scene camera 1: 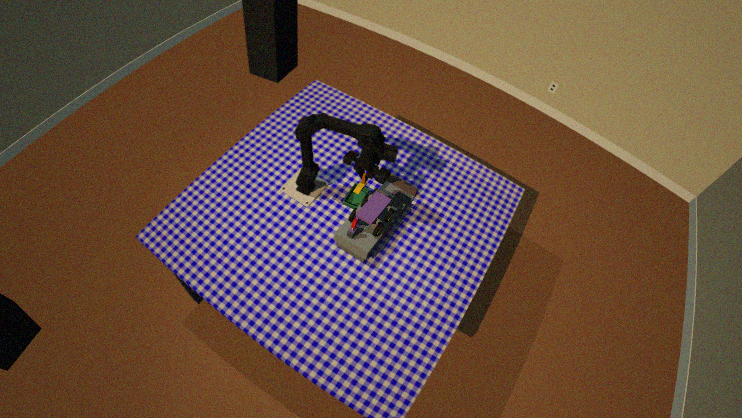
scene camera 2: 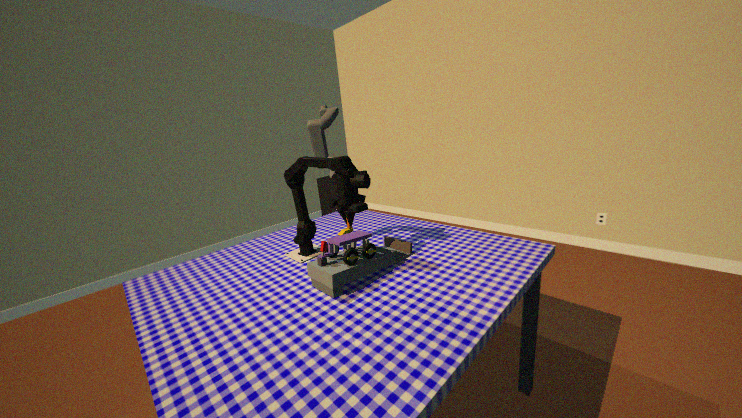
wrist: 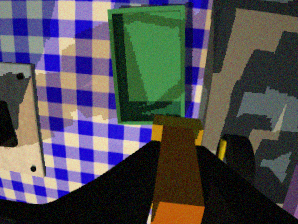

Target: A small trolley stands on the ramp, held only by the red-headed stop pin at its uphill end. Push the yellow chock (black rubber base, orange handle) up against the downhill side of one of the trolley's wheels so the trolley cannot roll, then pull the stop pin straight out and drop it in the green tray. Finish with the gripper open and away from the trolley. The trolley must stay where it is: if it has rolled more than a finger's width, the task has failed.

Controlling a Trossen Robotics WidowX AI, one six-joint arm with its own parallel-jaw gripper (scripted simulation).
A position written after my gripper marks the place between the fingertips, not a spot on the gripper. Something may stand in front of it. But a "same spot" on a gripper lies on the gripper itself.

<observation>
my gripper: scene camera 1; scene camera 2 349, 225; wrist
same spot on my gripper: (wrist: 130, 185) = (scene camera 1: 364, 170)
</observation>
